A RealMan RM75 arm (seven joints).
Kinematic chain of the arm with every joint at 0, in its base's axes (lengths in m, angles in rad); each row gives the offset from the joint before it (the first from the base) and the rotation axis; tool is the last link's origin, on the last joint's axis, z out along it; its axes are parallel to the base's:
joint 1: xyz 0 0 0.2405 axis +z
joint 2: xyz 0 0 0 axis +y
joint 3: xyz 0 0 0.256 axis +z
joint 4: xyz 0 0 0 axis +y
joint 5: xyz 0 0 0.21 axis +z
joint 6: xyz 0 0 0 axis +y
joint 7: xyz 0 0 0.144 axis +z
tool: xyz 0 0 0
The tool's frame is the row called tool.
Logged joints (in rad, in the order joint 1, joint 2, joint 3, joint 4, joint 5, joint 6, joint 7), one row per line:
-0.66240 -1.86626 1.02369 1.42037 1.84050 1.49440 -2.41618
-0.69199 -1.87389 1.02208 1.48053 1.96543 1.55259 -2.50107
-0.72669 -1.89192 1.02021 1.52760 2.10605 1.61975 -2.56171
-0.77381 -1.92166 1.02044 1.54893 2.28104 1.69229 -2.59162
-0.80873 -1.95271 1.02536 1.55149 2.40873 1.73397 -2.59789
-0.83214 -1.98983 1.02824 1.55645 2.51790 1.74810 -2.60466
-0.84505 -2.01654 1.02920 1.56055 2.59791 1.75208 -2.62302
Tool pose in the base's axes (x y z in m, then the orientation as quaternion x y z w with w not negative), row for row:
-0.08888 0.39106 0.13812 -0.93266 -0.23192 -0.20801 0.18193
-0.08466 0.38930 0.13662 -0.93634 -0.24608 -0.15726 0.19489
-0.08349 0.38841 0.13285 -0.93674 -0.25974 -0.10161 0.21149
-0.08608 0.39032 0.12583 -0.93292 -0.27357 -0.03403 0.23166
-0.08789 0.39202 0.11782 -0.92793 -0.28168 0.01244 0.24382
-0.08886 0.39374 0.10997 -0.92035 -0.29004 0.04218 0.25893
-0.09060 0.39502 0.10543 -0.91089 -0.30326 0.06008 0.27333
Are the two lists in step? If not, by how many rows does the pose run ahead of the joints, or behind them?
They are in step.
